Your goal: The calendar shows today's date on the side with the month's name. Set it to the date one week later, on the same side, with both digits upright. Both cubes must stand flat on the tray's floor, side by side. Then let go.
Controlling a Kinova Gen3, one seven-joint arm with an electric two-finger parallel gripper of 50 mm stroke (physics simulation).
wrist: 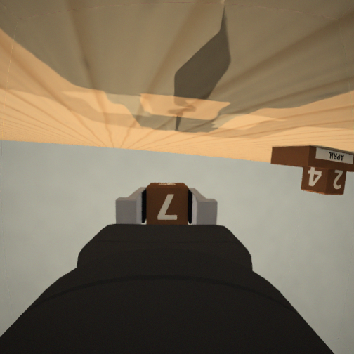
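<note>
My gripper [167, 199] is shut on a brown cube [167, 192], held at the lower middle of the wrist view. A white 7 shows on the cube's face toward the camera; a thin strip of another marked face shows at its far edge. The calendar tray [290, 155] is at the right, apart from the gripper, with the label APRIL [333, 156] upside down in this tilted view. The other brown cube [324, 181] is in the tray, with a 4 on one side face and a 2 on the other. The tray's floor is hidden.
The wooden table top [30, 120] fills the upper part of the view, with its far edge running across above the gripper. Dark shadows lie over it. A plain grey-blue background shows below that edge.
</note>
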